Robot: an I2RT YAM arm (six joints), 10 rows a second.
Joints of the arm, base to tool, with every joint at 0 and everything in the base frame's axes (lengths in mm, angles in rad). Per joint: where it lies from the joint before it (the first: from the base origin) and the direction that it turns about. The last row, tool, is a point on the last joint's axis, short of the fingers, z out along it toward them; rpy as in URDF.
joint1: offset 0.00 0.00 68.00 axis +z
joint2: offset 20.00 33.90 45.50 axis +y
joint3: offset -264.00 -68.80 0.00 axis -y
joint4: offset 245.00 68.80 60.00 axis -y
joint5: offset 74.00 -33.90 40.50 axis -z
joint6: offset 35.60 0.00 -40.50 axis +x
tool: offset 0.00 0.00 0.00 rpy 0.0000 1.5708 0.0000
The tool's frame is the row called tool.
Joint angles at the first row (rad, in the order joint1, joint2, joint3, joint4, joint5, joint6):
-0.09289, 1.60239, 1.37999, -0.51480, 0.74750, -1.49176
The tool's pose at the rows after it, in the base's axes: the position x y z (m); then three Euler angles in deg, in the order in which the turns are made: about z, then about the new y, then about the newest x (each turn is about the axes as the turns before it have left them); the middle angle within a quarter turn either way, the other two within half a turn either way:
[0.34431 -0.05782 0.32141 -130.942 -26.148 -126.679]
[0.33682 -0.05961 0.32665 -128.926 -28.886 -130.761]
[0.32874 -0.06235 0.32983 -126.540 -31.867 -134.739]
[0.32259 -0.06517 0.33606 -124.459 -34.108 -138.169]
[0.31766 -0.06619 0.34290 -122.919 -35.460 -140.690]
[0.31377 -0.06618 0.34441 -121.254 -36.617 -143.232]
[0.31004 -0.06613 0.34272 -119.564 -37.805 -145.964]
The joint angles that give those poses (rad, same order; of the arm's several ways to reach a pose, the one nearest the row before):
-0.09709, 1.60201, 1.42997, -0.64680, 0.74636, -1.49215
-0.10470, 1.59820, 1.46544, -0.75588, 0.74293, -1.50588
-0.11540, 1.59056, 1.48450, -0.84094, 0.74292, -1.53526
-0.12607, 1.58942, 1.51887, -0.92300, 0.74330, -1.55928
-0.13105, 1.58941, 1.55392, -0.99315, 0.74406, -1.57075
-0.13255, 1.58943, 1.56729, -1.04238, 0.74484, -1.57835
-0.13370, 1.58902, 1.56728, -1.08244, 0.74789, -1.58333

